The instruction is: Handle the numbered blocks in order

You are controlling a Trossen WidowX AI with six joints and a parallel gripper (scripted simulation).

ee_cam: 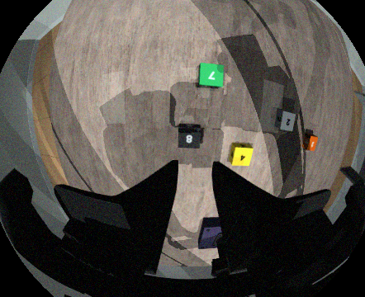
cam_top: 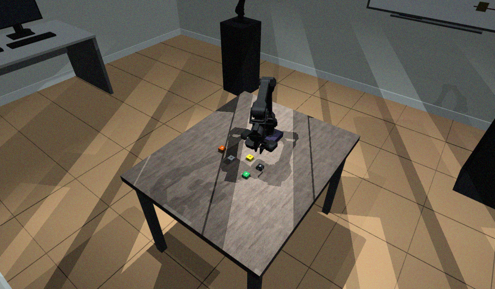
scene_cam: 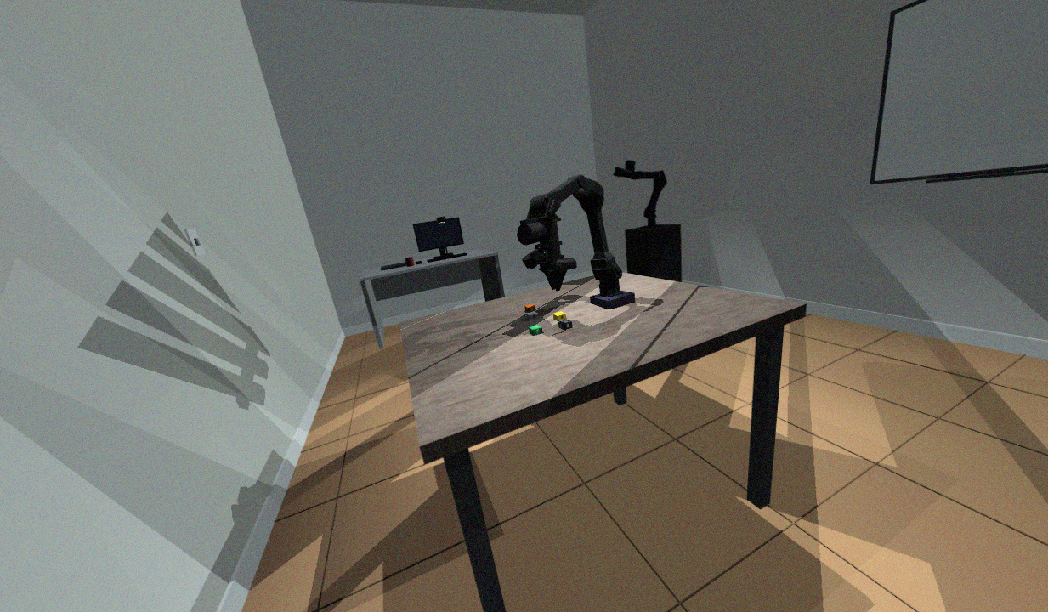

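Now: gripper tip 2 cm past the black block and 12 cm above it. From my gripper tip the other things lie so: white block (4 cm ahead, 16 cm to the right, 12 cm below); then green block (8 cm ahead, 2 cm to the right, 12 cm below); then yellow block (4 cm behind, 9 cm to the right, 12 cm below).
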